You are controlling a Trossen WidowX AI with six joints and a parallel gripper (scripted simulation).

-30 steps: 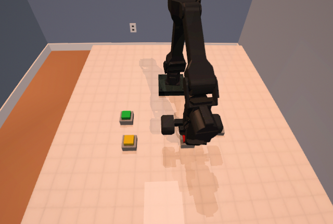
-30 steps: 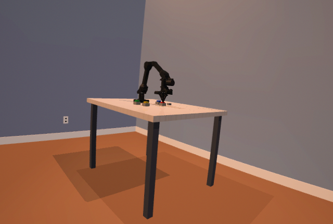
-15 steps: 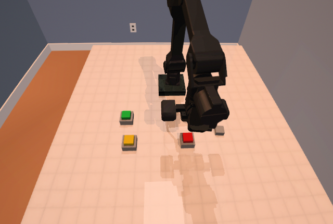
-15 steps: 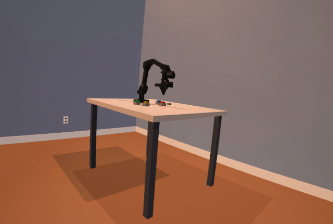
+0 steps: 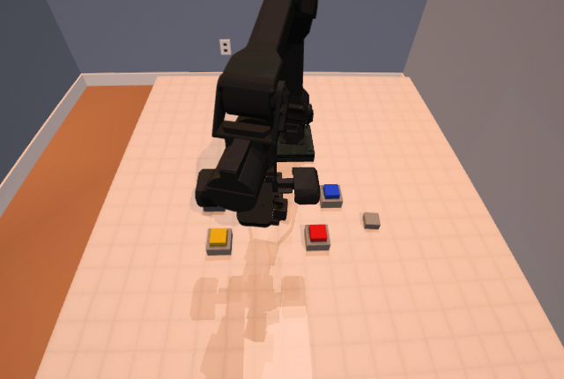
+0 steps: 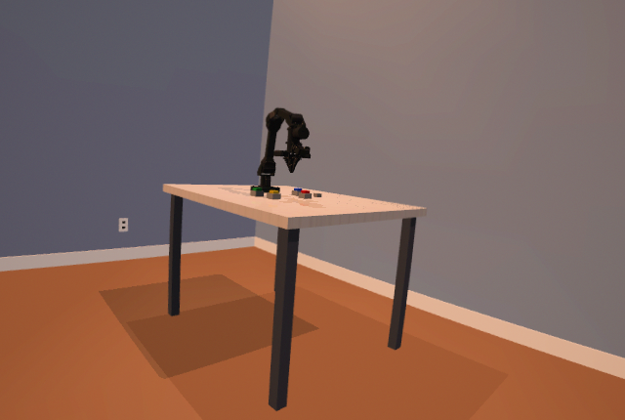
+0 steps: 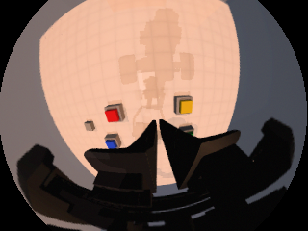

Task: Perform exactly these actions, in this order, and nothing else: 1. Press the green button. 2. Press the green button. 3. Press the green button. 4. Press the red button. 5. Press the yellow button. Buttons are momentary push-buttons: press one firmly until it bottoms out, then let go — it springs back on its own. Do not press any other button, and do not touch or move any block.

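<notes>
My gripper tip is 9 cm to the left of the yellow button and 9 cm above it. Round my gripper tip: red button 11 cm to the left, 9 cm below, 4 cm behind; then blue button 15 cm behind, 14 cm to the left, 9 cm below; then green button 12 cm to the right, 10 cm behind, 9 cm below.
</notes>
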